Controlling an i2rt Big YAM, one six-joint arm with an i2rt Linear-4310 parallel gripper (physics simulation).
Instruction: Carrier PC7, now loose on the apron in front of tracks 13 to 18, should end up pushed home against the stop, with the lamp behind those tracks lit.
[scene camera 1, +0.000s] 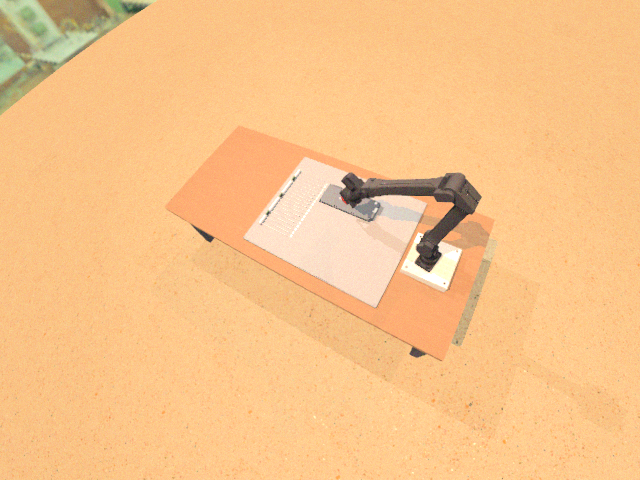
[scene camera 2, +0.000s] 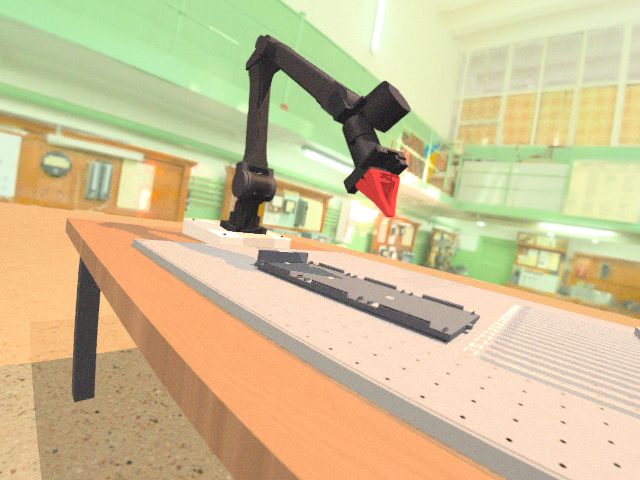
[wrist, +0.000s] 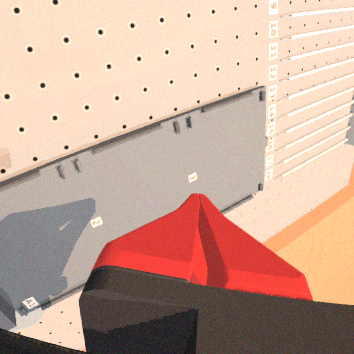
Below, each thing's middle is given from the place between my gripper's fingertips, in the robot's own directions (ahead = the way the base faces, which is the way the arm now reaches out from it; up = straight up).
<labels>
Right now my hand is 2 cm short of the carrier PC7 (scene camera 2: 443, 320), 7 cm to the left of it and 11 cm above it.
</labels>
